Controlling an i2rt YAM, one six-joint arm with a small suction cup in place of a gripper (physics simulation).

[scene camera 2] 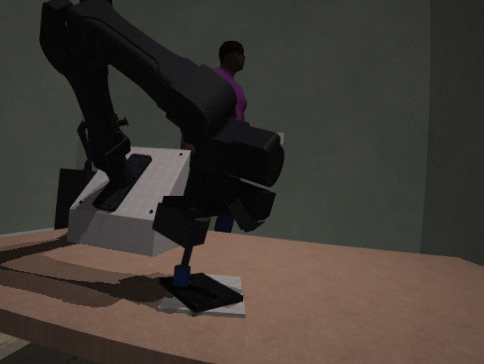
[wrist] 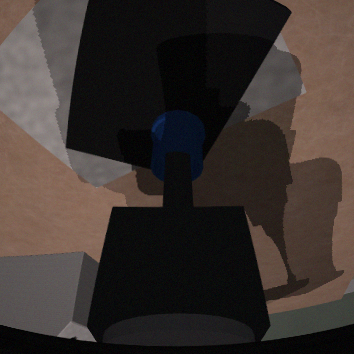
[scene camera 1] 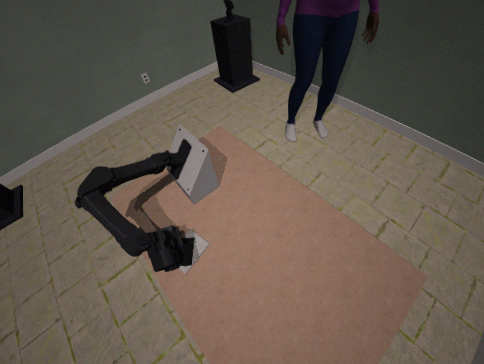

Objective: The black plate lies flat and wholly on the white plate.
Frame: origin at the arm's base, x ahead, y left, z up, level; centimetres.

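Where they show: end effector, tool point: (scene camera 2: 178, 286) (wrist: 177, 129); arm's base, origin of the base link: (scene camera 2: 124, 181) (scene camera 1: 181, 159).
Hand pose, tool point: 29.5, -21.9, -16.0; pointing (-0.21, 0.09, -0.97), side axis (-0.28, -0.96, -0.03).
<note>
Each offset is from my tool point to the centre of the thing, as dx, dy, dz. Level surfaces: height alone.
The square black plate @[+3.6, +0.0, +0.3] (scene camera 2: 206, 293) (wrist: 119, 84) lies turned at an angle on the square white plate @[+4.1, +1.7, -0.5] (scene camera 2: 230, 311) (wrist: 26, 91) (scene camera 1: 201, 245) on the brown mat @[dz -0.8] (scene camera 1: 295, 235). It looks flat in the second scene view. Its corner nearest the arm seems to reach past the white plate's edge. My blue suction cup (scene camera 2: 181, 276) (wrist: 178, 142) stands on or just over that corner; I cannot tell if it still touches. In the first scene view the arm's wrist (scene camera 1: 166, 253) hides most of the black plate.
The arm's grey wedge-shaped base block (scene camera 1: 199, 170) (scene camera 2: 132, 217) (wrist: 38, 284) stands at the mat's far left. A person (scene camera 1: 320, 54) (scene camera 2: 233, 72) stands beyond the mat. A black pedestal (scene camera 1: 233, 50) stands in the room's corner.
</note>
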